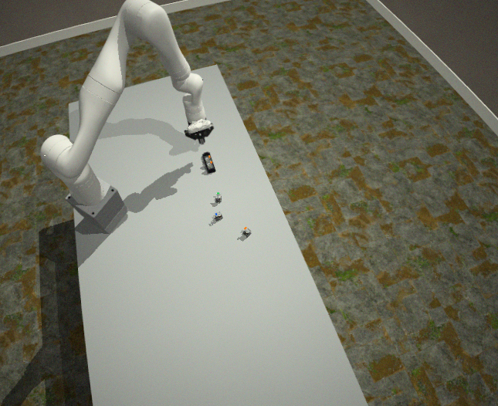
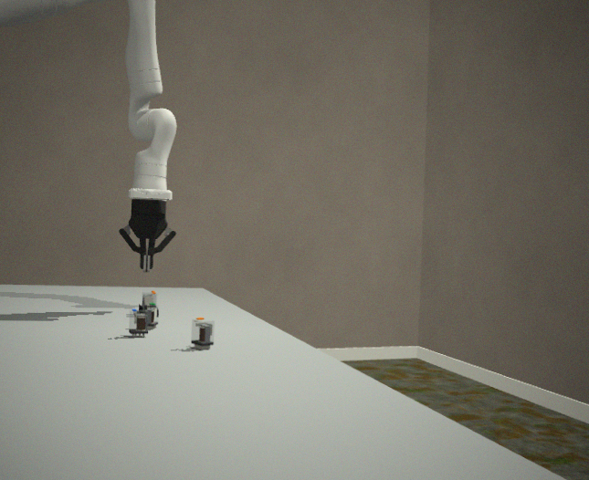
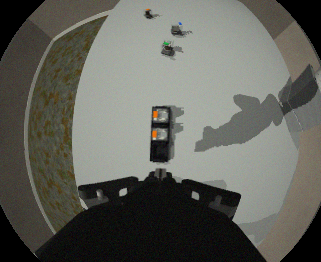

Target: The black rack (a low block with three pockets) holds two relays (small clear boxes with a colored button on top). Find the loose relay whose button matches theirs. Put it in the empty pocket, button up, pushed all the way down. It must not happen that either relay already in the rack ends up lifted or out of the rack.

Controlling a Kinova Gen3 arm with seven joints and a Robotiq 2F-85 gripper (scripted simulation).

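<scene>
The blue-button relay lies 34 cm to the right of my hand and 8 cm below it. Round my hand: green-button relay: 1 cm ahead, 26 cm to the right, 8 cm below.
</scene>
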